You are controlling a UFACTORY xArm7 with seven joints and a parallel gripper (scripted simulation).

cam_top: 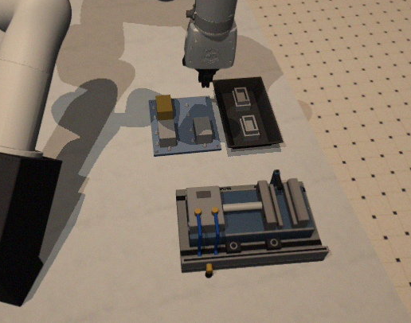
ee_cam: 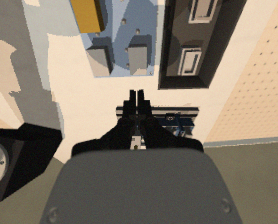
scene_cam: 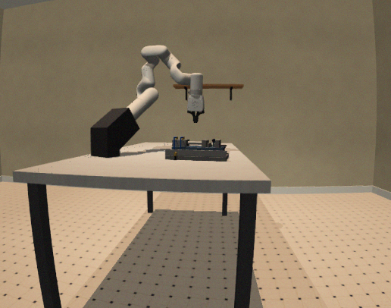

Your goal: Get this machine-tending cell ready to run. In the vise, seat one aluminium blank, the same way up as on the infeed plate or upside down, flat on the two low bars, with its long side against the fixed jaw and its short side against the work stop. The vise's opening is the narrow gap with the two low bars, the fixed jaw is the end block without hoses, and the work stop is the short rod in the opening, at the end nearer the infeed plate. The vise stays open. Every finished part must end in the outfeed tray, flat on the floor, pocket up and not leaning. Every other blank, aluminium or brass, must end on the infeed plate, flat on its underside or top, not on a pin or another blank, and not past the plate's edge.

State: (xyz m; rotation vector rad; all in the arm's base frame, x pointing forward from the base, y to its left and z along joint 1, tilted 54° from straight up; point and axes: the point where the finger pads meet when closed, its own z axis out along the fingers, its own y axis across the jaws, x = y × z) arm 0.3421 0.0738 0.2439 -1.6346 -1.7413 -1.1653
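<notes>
My gripper is now 18 cm above the brass blank, 11 cm past it and 7 cm to the right of it. The rest, counted from my hand: hosed end block: 26 cm to the right, 13 cm below, 2 cm ahead.
</notes>
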